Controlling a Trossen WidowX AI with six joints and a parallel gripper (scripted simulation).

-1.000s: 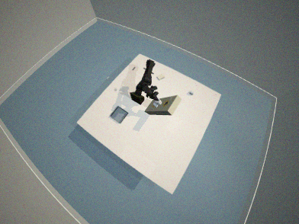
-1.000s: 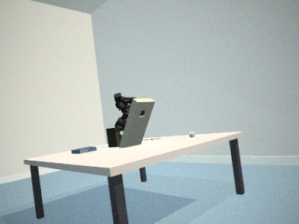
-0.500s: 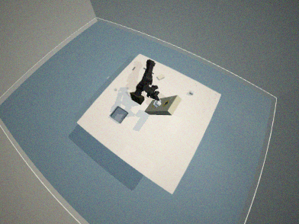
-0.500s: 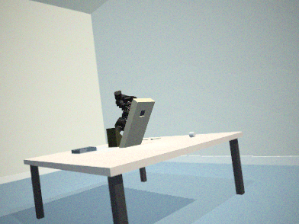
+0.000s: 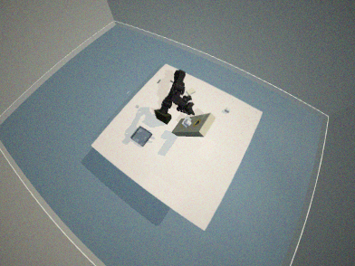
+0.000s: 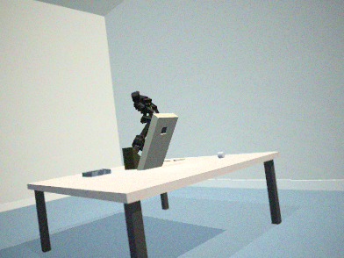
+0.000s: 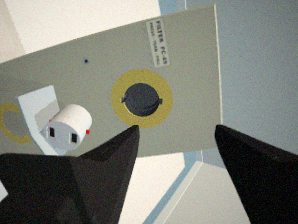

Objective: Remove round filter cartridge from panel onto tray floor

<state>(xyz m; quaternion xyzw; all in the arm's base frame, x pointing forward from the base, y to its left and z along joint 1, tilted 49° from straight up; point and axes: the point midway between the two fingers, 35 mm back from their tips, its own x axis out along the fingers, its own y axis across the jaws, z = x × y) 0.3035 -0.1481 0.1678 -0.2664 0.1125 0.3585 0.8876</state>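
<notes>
Right now the white round filter cartridge is 30 mm behind my gripper tip, 10 mm to the right of it and 140 mm below it. Also, from my gripper tip: grey square tray: 330 mm behind, 320 mm to the right, 350 mm below; pale block: 290 mm behind, 410 mm to the left, 350 mm below.
</notes>
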